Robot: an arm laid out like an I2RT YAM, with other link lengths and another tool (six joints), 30 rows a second.
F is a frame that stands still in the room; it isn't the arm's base.
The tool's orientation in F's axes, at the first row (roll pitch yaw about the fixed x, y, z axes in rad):
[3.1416 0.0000 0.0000]
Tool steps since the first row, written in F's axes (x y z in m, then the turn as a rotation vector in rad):
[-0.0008 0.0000 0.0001 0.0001 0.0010 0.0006]
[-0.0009 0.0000 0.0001 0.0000 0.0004 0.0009]
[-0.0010 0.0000 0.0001 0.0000 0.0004 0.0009]
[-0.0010 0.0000 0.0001 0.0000 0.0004 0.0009]
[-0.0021 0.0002 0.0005 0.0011 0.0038 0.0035]
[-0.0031 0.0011 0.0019 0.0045 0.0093 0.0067]
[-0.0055 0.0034 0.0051 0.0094 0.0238 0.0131]
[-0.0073 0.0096 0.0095 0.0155 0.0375 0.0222]
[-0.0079 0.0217 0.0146 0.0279 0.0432 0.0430]
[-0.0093 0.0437 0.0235 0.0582 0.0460 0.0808]
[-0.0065 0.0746 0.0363 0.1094 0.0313 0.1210]
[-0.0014 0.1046 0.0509 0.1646 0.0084 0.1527]
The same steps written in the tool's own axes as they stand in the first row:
[-0.0008 0.0000 -0.0001 0.0001 -0.0010 -0.0006]
[-0.0009 0.0000 -0.0001 0.0000 -0.0004 -0.0009]
[-0.0010 0.0000 -0.0001 0.0000 -0.0004 -0.0009]
[-0.0010 0.0000 -0.0001 0.0000 -0.0004 -0.0009]
[-0.0021 -0.0002 -0.0005 0.0011 -0.0038 -0.0035]
[-0.0031 -0.0011 -0.0019 0.0045 -0.0093 -0.0067]
[-0.0055 -0.0034 -0.0051 0.0094 -0.0238 -0.0131]
[-0.0073 -0.0096 -0.0095 0.0155 -0.0375 -0.0222]
[-0.0079 -0.0217 -0.0146 0.0279 -0.0432 -0.0430]
[-0.0093 -0.0437 -0.0235 0.0582 -0.0460 -0.0808]
[-0.0065 -0.0746 -0.0363 0.1094 -0.0313 -0.1210]
[-0.0014 -0.1046 -0.0509 0.1646 -0.0084 -0.1527]

